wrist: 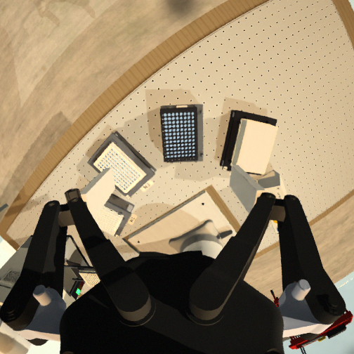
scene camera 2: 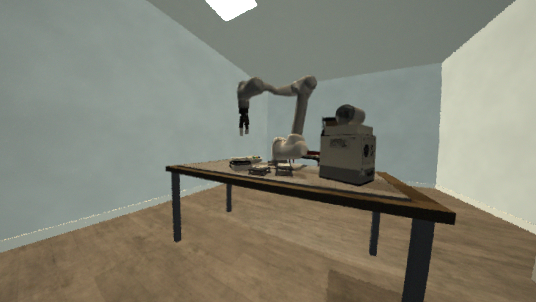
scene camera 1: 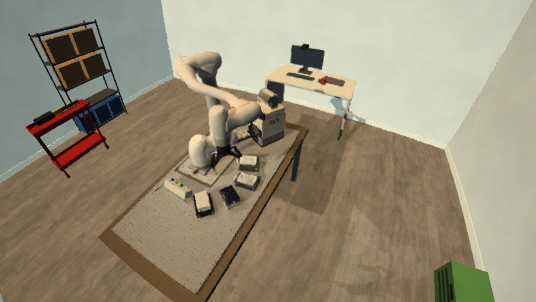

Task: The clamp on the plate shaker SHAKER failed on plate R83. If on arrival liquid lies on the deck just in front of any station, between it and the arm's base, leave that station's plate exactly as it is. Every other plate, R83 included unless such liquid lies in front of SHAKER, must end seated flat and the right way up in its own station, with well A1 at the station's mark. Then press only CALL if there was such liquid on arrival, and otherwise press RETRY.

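Places are measured from the arm's base along level axes (x left, y ahead, z down), in millimetres.
Where they show: gripper, between the fingertips: (scene camera 2: 243,135) (scene camera 1: 227,169); arm's base, origin of its link: (scene camera 1: 202,164).
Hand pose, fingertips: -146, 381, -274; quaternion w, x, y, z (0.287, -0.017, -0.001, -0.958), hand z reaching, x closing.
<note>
Each offset is from my fingertips to the top centre of the thing, as dx, dy, dz.
My gripper (scene camera 1: 226,156) (scene camera 2: 243,133) (wrist: 171,176) is open and empty, high above the deck. A black plate with blue wells {-16, +6, +206} (scene camera 1: 230,195) (wrist: 180,134) lies on a grey station. To its right in the wrist view, a cream plate or block {-158, -121, +203} (scene camera 1: 202,201) (wrist: 256,146) sits off-centre on a black station; its tilt is unclear. A pale plate {+176, +21, +235} (scene camera 1: 247,179) (wrist: 120,167) lies on a grey station. Another pale plate {+330, -62, +216} (scene camera 1: 248,161) (wrist: 108,219) is partly behind the left finger. The button box {-158, -363, +200} (scene camera 1: 178,188) is mostly hidden by the right finger in the wrist view. I cannot make out liquid or A1 marks.
A tall instrument {+734, -119, -172} (scene camera 1: 270,125) (scene camera 2: 347,155) stands at the table's end, with a pale plate (wrist: 90,278) beside it. The arm's base plate (wrist: 165,227) lies between the stations and the arm. A red cart (scene camera 1: 80,152) and a desk (scene camera 1: 310,81) stand beyond the table.
</note>
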